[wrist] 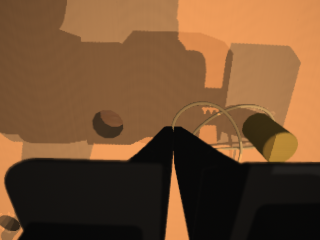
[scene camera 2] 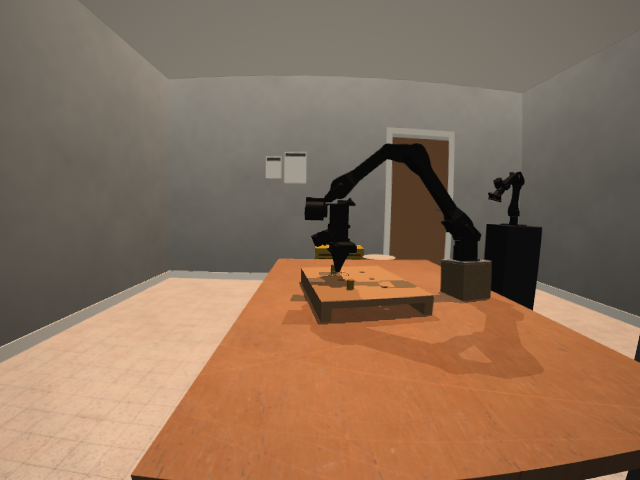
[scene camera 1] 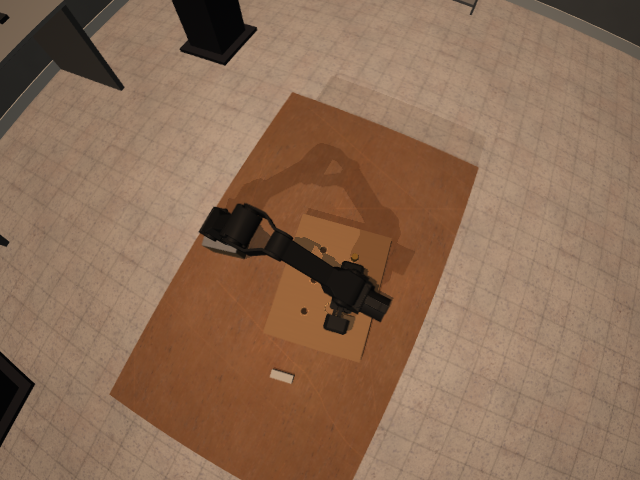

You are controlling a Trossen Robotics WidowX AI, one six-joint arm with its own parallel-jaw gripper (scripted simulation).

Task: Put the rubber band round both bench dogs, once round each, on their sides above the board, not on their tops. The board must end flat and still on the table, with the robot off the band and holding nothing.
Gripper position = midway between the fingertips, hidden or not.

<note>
I see my gripper [scene camera 2: 337, 272] and a wooden board [scene camera 1: 295, 292].
The wooden board is seen too in the wrist view [wrist: 146, 68]. My gripper also shows in the wrist view [wrist: 172, 134] and in scene camera 1 [scene camera 1: 342, 301].
</note>
